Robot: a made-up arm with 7 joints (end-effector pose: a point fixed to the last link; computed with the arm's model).
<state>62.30 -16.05 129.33 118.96 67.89 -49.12 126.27</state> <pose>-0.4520 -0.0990 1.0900 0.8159 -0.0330 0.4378 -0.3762</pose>
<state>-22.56 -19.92 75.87 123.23 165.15 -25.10 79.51</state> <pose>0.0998 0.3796 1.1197 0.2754 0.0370 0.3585 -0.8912</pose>
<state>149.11 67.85 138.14 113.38 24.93 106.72 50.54</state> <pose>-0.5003 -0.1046 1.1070 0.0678 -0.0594 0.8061 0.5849</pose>
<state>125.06 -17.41 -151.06 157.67 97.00 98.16 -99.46</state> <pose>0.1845 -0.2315 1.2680 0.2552 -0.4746 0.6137 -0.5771</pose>
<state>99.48 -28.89 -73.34 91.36 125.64 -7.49 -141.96</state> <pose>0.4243 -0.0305 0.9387 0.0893 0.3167 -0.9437 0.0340</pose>
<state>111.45 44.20 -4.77 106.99 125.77 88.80 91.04</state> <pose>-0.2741 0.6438 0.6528 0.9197 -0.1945 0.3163 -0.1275</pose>
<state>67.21 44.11 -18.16 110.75 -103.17 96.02 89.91</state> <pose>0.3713 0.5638 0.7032 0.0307 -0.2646 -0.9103 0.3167</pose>
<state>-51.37 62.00 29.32 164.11 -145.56 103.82 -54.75</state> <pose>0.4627 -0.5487 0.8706 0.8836 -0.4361 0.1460 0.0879</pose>
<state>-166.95 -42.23 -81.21 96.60 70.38 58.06 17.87</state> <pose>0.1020 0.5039 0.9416 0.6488 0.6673 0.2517 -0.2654</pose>
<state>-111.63 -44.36 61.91 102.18 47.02 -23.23 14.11</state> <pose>0.3762 -0.0017 1.1311 0.3033 0.1359 0.9338 -0.1323</pose>
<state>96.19 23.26 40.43 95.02 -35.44 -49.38 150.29</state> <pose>-0.3953 0.4303 0.8881 0.6716 0.5765 0.2910 -0.3632</pose>
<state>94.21 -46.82 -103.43 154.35 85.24 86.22 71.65</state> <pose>0.1625 -0.5225 1.0583 0.1228 0.6838 -0.2042 -0.6897</pose>
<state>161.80 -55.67 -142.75 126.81 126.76 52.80 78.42</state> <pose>0.6615 -0.0493 0.6734 0.1879 0.2401 0.4358 -0.8468</pose>
